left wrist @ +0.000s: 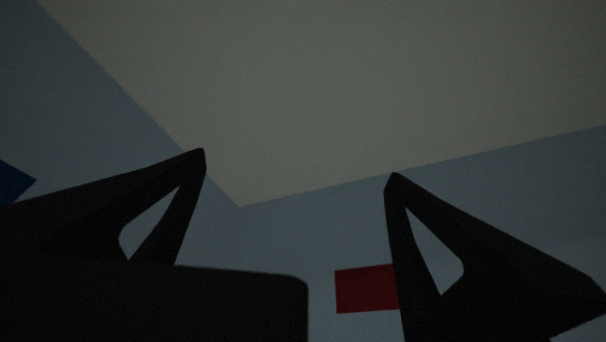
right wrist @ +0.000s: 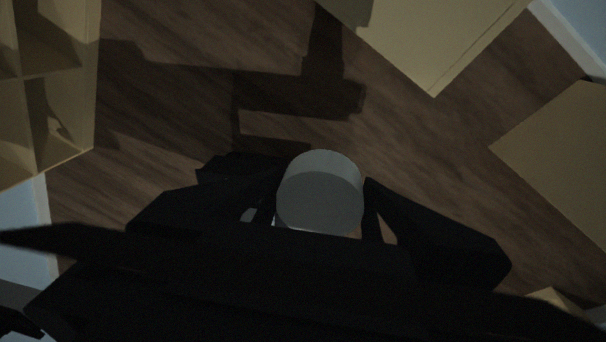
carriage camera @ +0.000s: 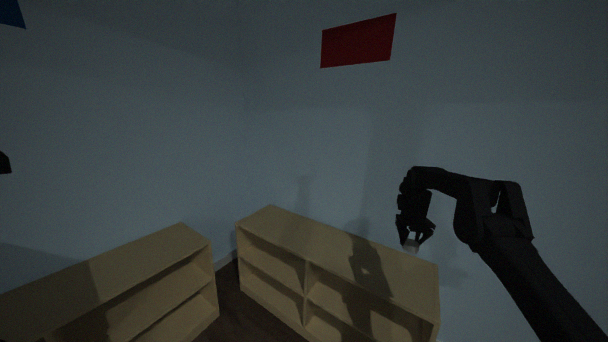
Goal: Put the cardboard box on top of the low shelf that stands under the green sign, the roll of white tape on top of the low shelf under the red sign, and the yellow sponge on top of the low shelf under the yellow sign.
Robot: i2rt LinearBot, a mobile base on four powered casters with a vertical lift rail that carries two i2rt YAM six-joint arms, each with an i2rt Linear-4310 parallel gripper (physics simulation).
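My right gripper is shut on the roll of white tape, a pale grey cylinder between its fingers. In the carriage view it hangs in front of the right part of the low shelf, which stands under the red sign; the roll looks apart from the shelf top. My left gripper is open and empty, pointing up at the wall and ceiling. The red sign also shows in the left wrist view, partly behind a finger. The cardboard box, the yellow sponge and the green and yellow signs do not show.
Another low shelf stands at the left along the other wall, with a blue sign above it. A gap of dark wood floor separates the two shelves. Shelves and floor also show below the right gripper.
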